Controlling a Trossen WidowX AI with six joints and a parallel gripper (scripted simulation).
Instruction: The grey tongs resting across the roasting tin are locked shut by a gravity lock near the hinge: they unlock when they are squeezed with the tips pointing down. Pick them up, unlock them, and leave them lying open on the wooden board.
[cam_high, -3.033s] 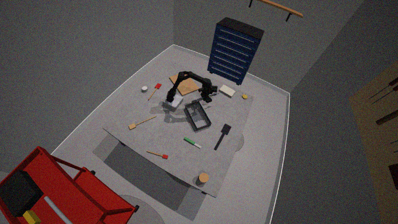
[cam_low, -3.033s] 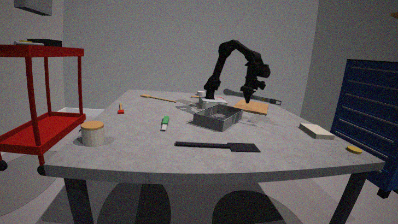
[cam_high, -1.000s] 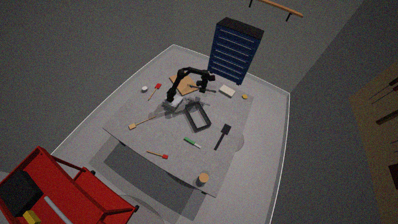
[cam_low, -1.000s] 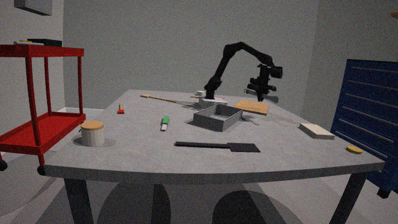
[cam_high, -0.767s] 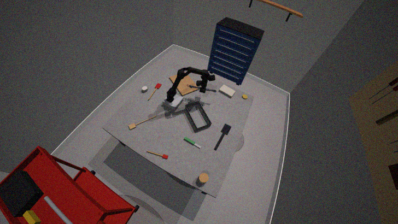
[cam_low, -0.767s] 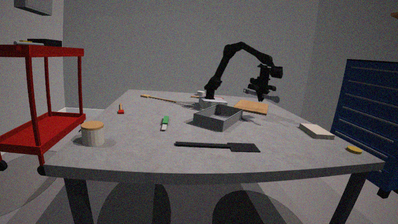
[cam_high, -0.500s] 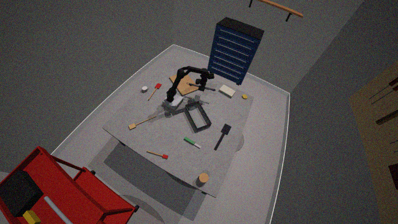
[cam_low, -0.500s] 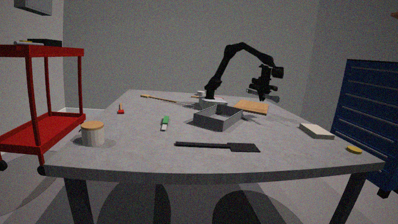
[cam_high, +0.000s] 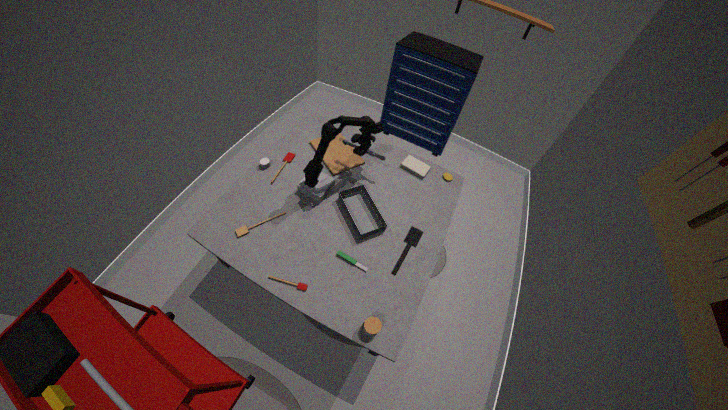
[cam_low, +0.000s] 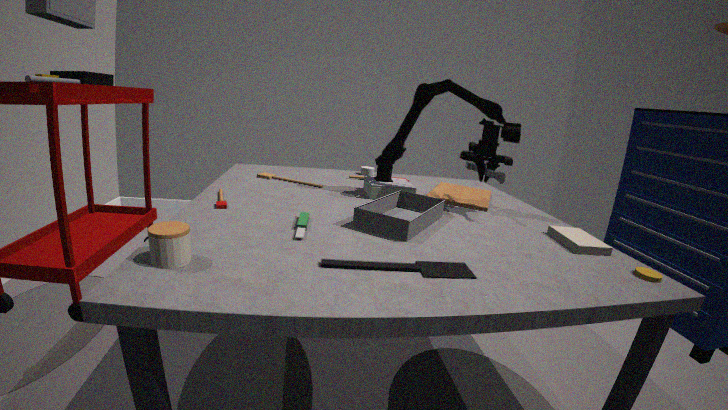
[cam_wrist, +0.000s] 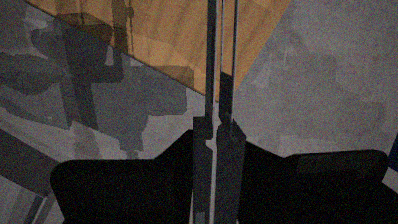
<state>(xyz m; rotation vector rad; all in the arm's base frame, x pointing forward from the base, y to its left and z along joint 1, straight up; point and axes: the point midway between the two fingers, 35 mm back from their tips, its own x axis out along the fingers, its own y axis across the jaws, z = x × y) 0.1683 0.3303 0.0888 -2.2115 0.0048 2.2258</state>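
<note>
Now: gripper tip 20 cm past the wooden board, 10 cm above it and 2 cm to the right of it. Also, from my gripper tip: roasting tin: 33 cm to the right, 18 cm ahead, 8 cm below; then pale block: 32 cm ahead, 20 cm to the left, 9 cm below; then red spatula: 43 cm behind, 27 cm to the right, 10 cm below.
</note>
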